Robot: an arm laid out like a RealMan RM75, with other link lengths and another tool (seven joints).
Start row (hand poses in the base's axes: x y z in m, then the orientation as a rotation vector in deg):
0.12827 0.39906 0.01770 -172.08 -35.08 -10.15
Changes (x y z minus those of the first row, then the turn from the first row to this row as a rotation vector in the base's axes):
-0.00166 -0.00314 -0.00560 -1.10 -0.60 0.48
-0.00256 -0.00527 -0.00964 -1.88 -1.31 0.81
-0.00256 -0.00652 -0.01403 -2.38 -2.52 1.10
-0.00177 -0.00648 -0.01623 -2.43 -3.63 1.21
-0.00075 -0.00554 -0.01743 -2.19 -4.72 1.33
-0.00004 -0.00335 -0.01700 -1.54 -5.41 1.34
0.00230 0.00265 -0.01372 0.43 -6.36 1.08
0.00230 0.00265 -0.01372 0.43 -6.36 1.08
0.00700 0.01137 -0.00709 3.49 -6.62 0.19
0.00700 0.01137 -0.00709 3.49 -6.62 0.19
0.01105 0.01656 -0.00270 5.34 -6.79 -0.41
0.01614 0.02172 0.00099 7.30 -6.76 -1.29
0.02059 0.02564 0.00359 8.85 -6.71 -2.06
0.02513 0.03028 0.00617 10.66 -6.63 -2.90
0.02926 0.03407 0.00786 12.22 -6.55 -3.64
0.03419 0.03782 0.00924 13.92 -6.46 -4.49
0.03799 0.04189 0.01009 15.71 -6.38 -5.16
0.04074 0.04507 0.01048 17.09 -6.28 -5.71
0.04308 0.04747 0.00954 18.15 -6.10 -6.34
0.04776 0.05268 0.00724 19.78 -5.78 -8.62
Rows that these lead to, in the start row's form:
0.12661 0.39592 0.01210 -173.02 -36.16 -10.75
0.12571 0.39379 0.00806 -173.70 -36.94 -11.62
0.12571 0.39254 0.00367 -174.16 -37.62 -13.34
0.12650 0.39258 0.00147 -174.24 -37.90 -15.03
0.12752 0.39352 0.00027 -174.01 -38.11 -16.75
0.12823 0.39571 0.00070 -173.40 -37.99 -17.96
0.13057 0.40171 0.00398 -171.62 -37.11 -19.84
0.13057 0.40171 0.00398 -171.62 -37.11 -19.84
0.13527 0.41043 0.01061 -168.98 -34.95 -20.89
0.13527 0.41043 0.01061 -168.98 -34.95 -20.89
0.13932 0.41562 0.01500 -167.39 -33.58 -21.52
0.14441 0.42078 0.01869 -165.78 -31.77 -21.89
0.14886 0.42470 0.02129 -164.51 -30.25 -22.13
0.15340 0.42934 0.02387 -163.00 -28.58 -22.38
0.15753 0.43313 0.02556 -161.70 -27.14 -22.57
0.16246 0.43688 0.02694 -160.27 -25.52 -22.77
0.16626 0.44095 0.02779 -158.69 -24.16 -22.98
0.16901 0.44413 0.02818 -157.48 -23.07 -23.09
0.17135 0.44653 0.02724 -156.59 -21.95 -23.03
0.17603 0.45174 0.02494 -155.52 -18.43 -22.95

